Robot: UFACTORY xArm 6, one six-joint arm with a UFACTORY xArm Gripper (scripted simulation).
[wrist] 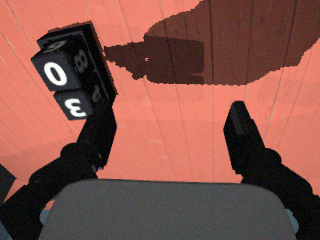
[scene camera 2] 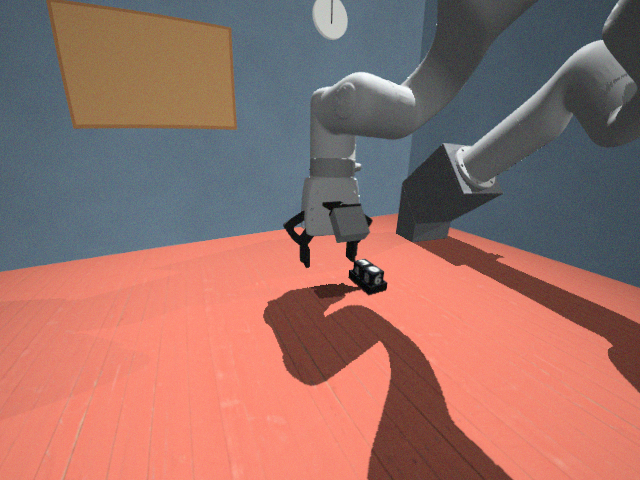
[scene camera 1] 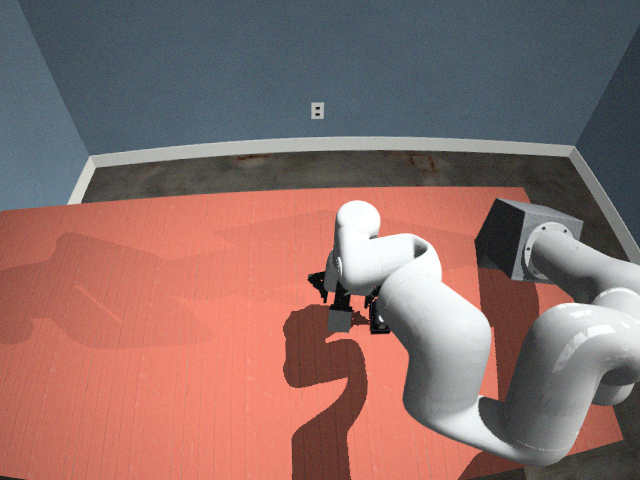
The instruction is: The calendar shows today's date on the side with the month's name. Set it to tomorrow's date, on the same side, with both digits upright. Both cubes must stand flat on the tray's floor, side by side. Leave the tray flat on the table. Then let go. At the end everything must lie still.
Path:
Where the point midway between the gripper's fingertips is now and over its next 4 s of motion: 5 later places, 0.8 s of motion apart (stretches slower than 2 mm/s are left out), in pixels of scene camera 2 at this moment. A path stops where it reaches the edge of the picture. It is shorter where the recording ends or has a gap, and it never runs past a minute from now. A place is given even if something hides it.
My gripper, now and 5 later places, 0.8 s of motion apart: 328,262; 318,254; 330,250; 344,247; 358,244; 370,242

